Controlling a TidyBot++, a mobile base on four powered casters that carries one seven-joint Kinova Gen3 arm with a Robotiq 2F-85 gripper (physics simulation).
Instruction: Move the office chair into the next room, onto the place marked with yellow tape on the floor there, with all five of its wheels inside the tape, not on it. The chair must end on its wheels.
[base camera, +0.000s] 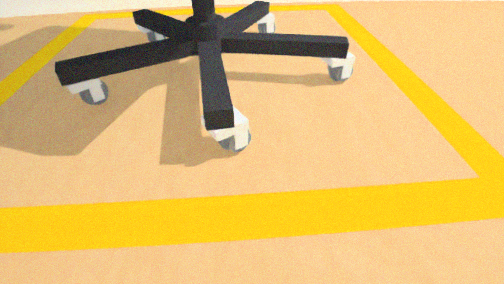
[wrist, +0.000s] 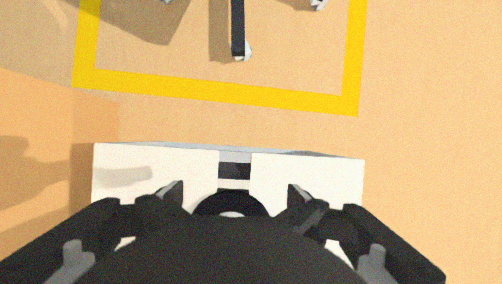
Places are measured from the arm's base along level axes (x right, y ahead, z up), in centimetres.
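Pixels of known places: gripper, between the fingertips: (wrist: 236, 193).
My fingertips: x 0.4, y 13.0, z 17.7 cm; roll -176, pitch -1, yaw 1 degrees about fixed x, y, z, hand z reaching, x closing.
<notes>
Behind a point stands the place of what it marks.
The office chair's black five-armed base (base camera: 205, 42) @[x -4.4, y 73.3, z -29.0 cm] (wrist: 238, 25) @[x -2.1, y 54.7, z -29.0 cm] stands upright on its wheels in the base camera view. The five wheels rest on floor inside the yellow tape (base camera: 250, 207) @[x 2.1, y 36.0, z -39.6 cm] (wrist: 215, 92) @[x -9.5, y 34.6, z -39.6 cm], the nearest wheel (base camera: 235, 131) @[x 0.7, y 46.7, z -33.7 cm] (wrist: 242, 52) @[x -0.2, y 46.1, z -29.4 cm] a little behind the near strip and apart from it. The seat and back do not show. My gripper (wrist: 236, 193) @[x 0.4, y 13.0, z 17.7 cm] is open and empty in the wrist view, above the white top of the mobile base, in front of the taped area and apart from the chair.
The white mobile base (wrist: 150, 175) @[x -14.9, y 9.9, z -1.4 cm] (wrist: 310, 175) @[x 14.4, y 11.5, z -1.4 cm] lies below the gripper, a short way from the tape's near strip. Shadows fall on the floor to the left. A pale wall edge (base camera: 45, 6) @[x -77.9, y 148.0, z -36.4 cm] runs behind the tape at the upper left in the base camera view.
</notes>
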